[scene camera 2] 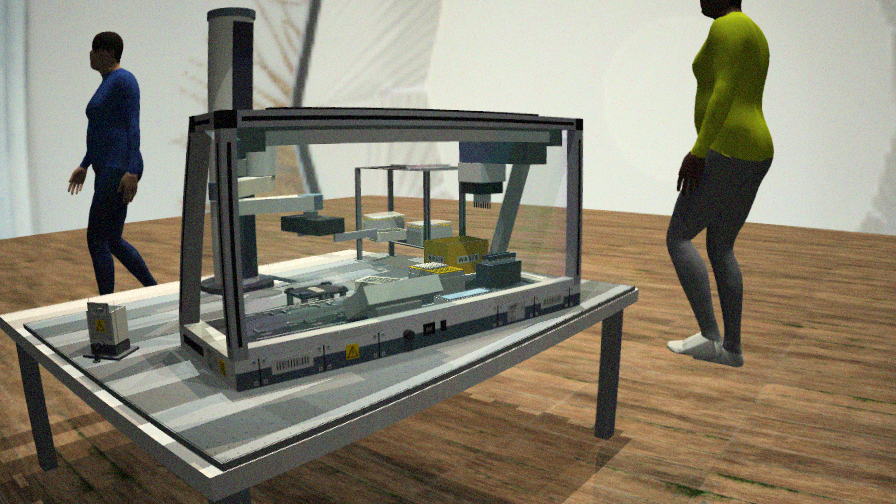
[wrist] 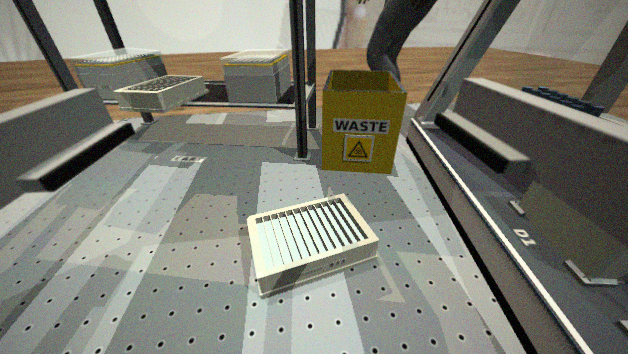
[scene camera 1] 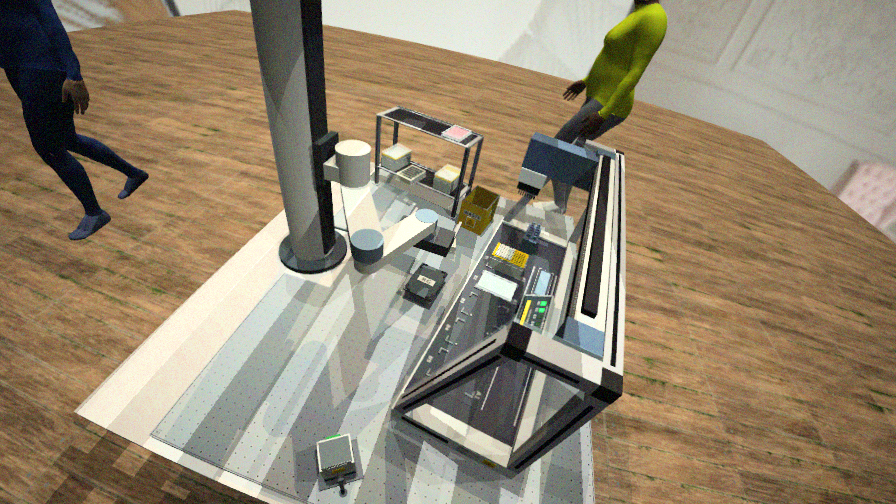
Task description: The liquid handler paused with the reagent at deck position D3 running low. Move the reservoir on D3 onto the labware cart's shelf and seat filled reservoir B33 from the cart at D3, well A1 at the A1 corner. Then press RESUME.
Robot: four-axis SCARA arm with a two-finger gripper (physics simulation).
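Places are measured from the arm's base along level axes (x up, y ahead, z left), in centimetres.
Pixels of known places: gripper, between the fingertips: (scene camera 2: pixel 357 229) (wrist: pixel 286 105) (scene camera 1: pixel 438 216); arm's base, origin of its link: (scene camera 1: pixel 314 250).
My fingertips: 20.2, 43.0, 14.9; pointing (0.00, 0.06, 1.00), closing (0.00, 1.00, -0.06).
For each thing: its top centre in the pictures, then the offset to it from my fingertips, as dx, dy, dz. "spot": a spot on its surface instead.
- low cream reservoir, centre of its top: (wrist: pixel 308 227) (scene camera 2: pixel 379 280) -15.8, +1.4, +7.4
- low white labware piece, centre of its top: (wrist: pixel 162 82) (scene camera 2: pixel 388 230) (scene camera 1: pixel 411 172) -5.8, -21.6, +35.5
- white piece, centre of its top: (scene camera 1: pixel 497 284) -12.4, +27.0, -12.0
- coloured panel, a spot on its surface: (scene camera 1: pixel 534 311) spot: -6.9, +39.1, -24.7
- yellow waste bin, centre of its top: (wrist: pixel 362 79) (scene camera 2: pixel 456 239) (scene camera 1: pixel 481 197) -5.4, +12.8, +29.8
A low cream reservoir (wrist: pixel 312 235) with pale blue liquid in its slots stands on the bench at a slant in the wrist view; its small label looks like B33. My gripper (scene camera 1: pixel 448 233) (wrist: pixel 286 105) is open and empty above the bench. In the wrist view its fingers stand wide apart, on either side of and beyond the reservoir. Another low white labware piece (scene camera 1: pixel 410 173) (wrist: pixel 160 92) with dark openings sits on the cart's lower shelf. A white piece (scene camera 1: pixel 496 283) lies on the deck; whether it sits at D3 is unreadable. RESUME cannot be read on the coloured panel (scene camera 1: pixel 534 311).
The cart (scene camera 1: pixel 378 147) (scene camera 2: pixel 359 213) (wrist: pixel 300 75) carries tall boxes (wrist: pixel 255 75) (wrist: pixel 120 75). The yellow waste bin (scene camera 1: pixel 478 210) (scene camera 2: pixel 456 250) (wrist: pixel 360 125) stands by its post. A dark stand (scene camera 1: pixel 426 282) is near the arm. The handler's raised deck edge (wrist: pixel 480 215) runs along the right in the wrist view.
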